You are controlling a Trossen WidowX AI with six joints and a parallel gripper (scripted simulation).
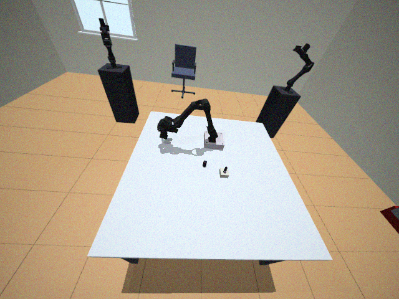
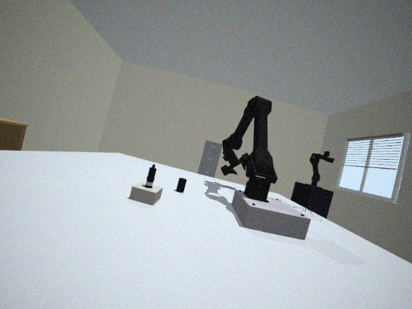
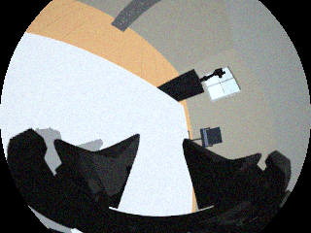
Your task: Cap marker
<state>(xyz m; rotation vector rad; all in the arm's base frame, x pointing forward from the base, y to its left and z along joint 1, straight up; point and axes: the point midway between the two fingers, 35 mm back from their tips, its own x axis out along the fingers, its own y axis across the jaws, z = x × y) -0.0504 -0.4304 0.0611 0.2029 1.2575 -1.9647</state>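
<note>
The dark marker cap is 320 mm ahead of my gripper tip, 370 mm to the left of it and 80 mm below it. Also, from my gripper tip: cream holder block 400 mm ahead, 520 mm to the left, 90 mm below.
</note>
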